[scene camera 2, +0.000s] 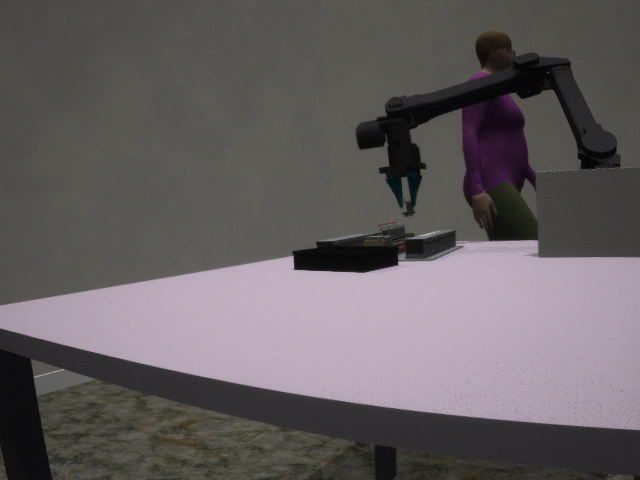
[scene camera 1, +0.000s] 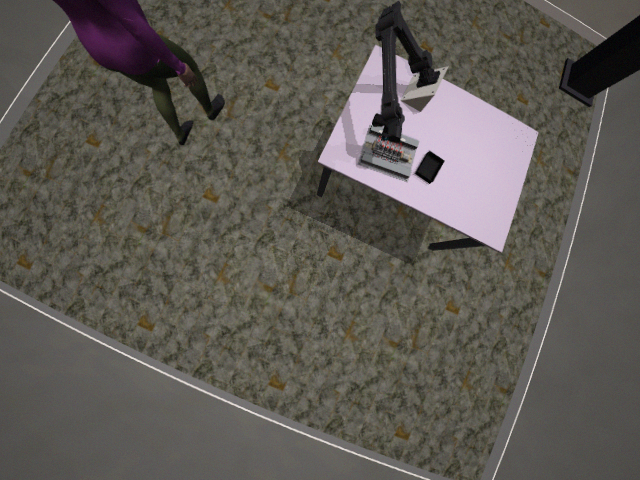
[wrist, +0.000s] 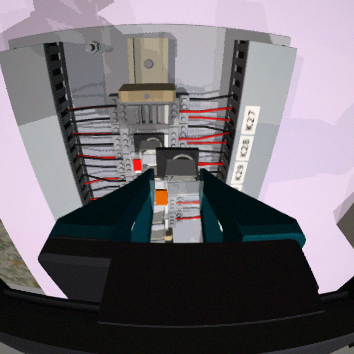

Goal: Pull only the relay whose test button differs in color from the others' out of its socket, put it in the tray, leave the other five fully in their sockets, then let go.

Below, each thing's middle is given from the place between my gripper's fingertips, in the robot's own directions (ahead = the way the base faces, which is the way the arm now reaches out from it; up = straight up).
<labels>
My gripper is now 80 mm above the tan end bracket (wrist: 128, 92), 30 mm to the left of it and 20 mm short of it. Round my hand: grey panel (wrist: 199, 56) (100 mm below, 70 mm to the left, 10 mm ahead).
</labels>
